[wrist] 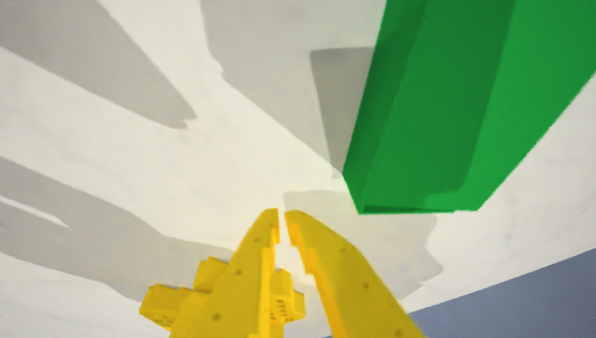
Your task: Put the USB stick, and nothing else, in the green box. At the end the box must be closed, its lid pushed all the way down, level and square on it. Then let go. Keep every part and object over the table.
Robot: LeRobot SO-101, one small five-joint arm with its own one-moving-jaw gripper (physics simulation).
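Where they show: hand, tool point: [278, 220]; arm's base, link origin: [207, 285].
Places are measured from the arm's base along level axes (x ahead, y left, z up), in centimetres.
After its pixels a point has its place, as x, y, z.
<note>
The green box [440, 115] @(5.6, -15.5, 2.5) stands at the upper right of the wrist view and runs out of the top edge. Its near end lies to the right of and beyond my jaw tips. Its inside does not show, and I cannot tell how its lid sits. My gripper [281, 212] @(4.6, -10.0, 2.1) is shut, the two yellow jaw tips close together with nothing between them. The tips are apart from the box. The USB stick does not show in this view.
The pale table top [240, 160] @(6.4, -9.5, 0.0) lies under the box and jaws, with grey shadows across it. Its edge runs along the lower right, with a blue-grey surface [520, 305] beyond. Yellow arm parts [175, 302] @(1.2, 1.5, 1.0) show at the lower left, behind the jaws.
</note>
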